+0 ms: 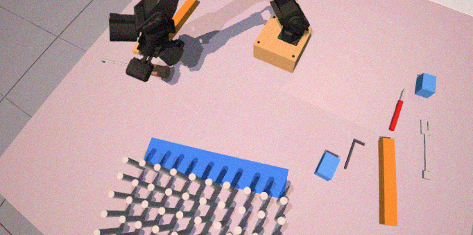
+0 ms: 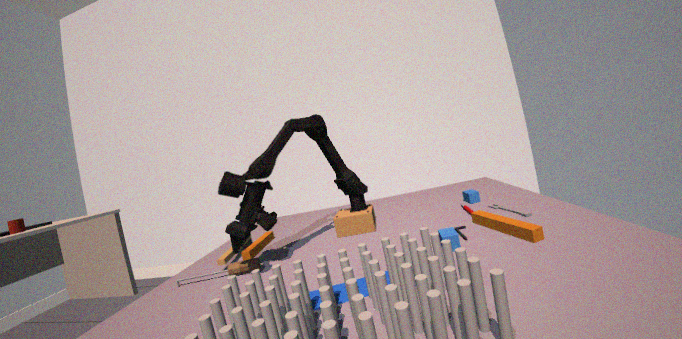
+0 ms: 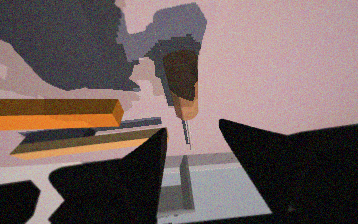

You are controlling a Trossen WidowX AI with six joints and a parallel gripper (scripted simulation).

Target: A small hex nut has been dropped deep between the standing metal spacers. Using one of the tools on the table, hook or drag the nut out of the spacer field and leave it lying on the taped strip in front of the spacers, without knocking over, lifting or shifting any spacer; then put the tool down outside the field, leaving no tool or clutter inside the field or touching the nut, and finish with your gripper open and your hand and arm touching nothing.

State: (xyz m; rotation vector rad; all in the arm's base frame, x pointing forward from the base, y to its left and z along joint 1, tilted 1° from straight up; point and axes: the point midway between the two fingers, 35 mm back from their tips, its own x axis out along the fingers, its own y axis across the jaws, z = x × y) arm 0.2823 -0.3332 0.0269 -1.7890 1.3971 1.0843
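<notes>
The tool with brown wooden handle is 10 cm to the right of my gripper tip, 6 cm below it and 2 cm ahead of it. The rest, counted from my gripper tip: blue taped strip 33 cm to the left, 17 cm ahead, 7 cm below; red screwdriver 73 cm to the left, 26 cm behind, 7 cm below; black hex key 65 cm to the left, 7 cm below, 6 cm behind.
</notes>
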